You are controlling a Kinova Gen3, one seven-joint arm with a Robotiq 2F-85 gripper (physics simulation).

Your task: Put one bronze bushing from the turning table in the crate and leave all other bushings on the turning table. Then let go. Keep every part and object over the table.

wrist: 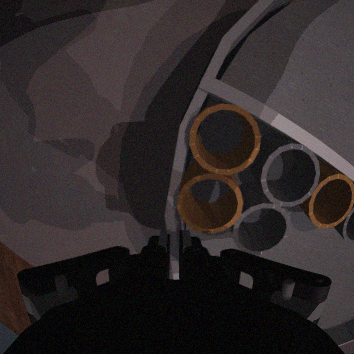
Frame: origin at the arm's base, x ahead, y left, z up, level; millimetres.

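Seen in the pictures: gripper, fingertip midpoint: [174,242].
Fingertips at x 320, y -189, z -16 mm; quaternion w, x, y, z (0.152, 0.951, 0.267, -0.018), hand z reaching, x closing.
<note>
Offsets run from my fingertips to a thing's top centre. "pt": to the spot under its first point. Level surfaces: height alone.
My gripper [174,242] is shut on the grey outer rim of the turning table {dz +12 mm} [178,155], which runs between the fingertips at the lower middle of the wrist view. Two bronze bushings {dx -16, dy +80, dz +16 mm} [226,107] {dx -1, dy +45, dz +16 mm} [210,229] stand upright just inside the rim, one behind the other; the nearer one is a little ahead and right of the fingertips. A third bronze bushing {dx +67, dy +91, dz +16 mm} [330,204] stands further right. Grey bushings {dx +29, dy +86, dz +16 mm} [265,175] {dx +37, dy +49, dz +16 mm} [239,231] stand among them, and part of another {pt dx +117, dy +85, dz -2 mm} [349,227] shows at the right edge. No bushing is between the fingers. The crate does not show.
A raised grey divider {pt dx -21, dy +103, dz +13 mm} [240,98] runs from the rim toward the right edge, behind the bushings. Left of the rim lies a dark, shadowed surface {dz -76 mm} [75,165]. A brown wooden area [11,290] shows at the lower left.
</note>
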